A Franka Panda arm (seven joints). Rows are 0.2 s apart.
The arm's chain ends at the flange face. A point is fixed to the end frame.
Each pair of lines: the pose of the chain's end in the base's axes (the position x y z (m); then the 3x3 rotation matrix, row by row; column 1 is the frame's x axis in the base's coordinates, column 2 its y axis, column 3 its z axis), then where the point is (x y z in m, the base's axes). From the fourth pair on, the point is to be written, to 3 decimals.
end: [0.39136 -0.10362 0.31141], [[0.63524 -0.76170 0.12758], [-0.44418 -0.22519 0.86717], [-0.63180 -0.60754 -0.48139]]
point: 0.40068 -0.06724 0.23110
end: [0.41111 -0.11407 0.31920], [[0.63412 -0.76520 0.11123], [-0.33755 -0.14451 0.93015], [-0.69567 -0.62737 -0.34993]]
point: 0.41910 -0.06617 0.24502
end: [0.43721 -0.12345 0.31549], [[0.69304 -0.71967 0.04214], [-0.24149 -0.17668 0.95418], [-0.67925 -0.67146 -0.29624]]
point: 0.44418 -0.07102 0.24433
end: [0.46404 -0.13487 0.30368], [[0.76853 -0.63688 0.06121], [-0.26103 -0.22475 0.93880], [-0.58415 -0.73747 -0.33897]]
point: 0.478 -0.086 0.231
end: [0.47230 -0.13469 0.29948], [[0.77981 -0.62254 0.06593], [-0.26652 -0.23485 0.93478], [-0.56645 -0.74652 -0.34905]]
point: 0.488 -0.087 0.227
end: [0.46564 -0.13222 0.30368], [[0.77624 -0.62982 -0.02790], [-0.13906 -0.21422 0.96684], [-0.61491 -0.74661 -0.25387]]
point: 0.474 -0.076 0.236
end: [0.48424 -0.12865 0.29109], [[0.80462 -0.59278 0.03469], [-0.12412 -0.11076 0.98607], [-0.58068 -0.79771 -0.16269]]
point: 0.499 -0.067 0.229
